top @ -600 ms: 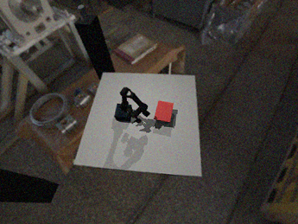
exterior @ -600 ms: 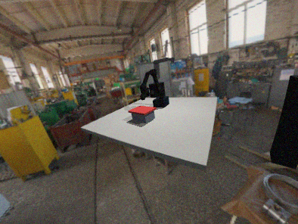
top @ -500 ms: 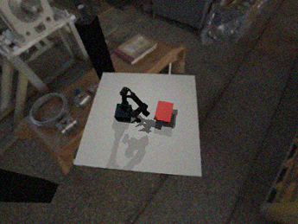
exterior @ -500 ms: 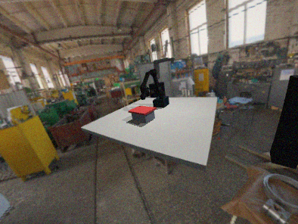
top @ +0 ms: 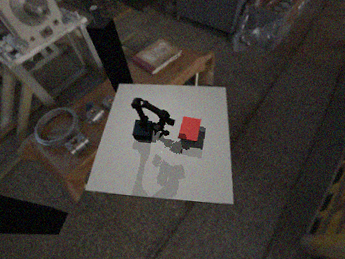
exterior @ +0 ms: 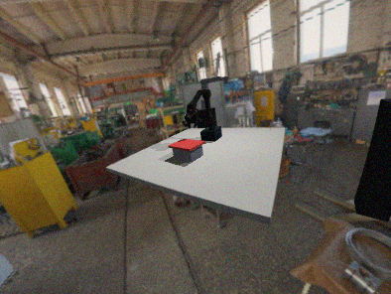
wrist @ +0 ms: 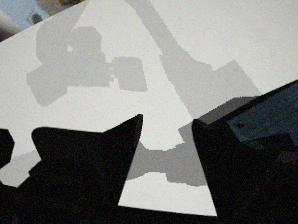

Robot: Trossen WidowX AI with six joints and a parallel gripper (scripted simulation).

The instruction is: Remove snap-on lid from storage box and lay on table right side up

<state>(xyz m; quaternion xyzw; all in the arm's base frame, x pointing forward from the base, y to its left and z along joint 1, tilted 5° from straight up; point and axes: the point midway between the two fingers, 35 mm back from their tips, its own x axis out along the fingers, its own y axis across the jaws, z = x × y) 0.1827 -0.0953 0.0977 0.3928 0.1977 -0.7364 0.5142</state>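
My gripper tip is now 270 mm short of the lid, 180 mm to the right of it and 50 mm above it. From my gripper tip the other things lie so: grey storage box (270 mm ahead, 180 mm to the left, 100 mm below).
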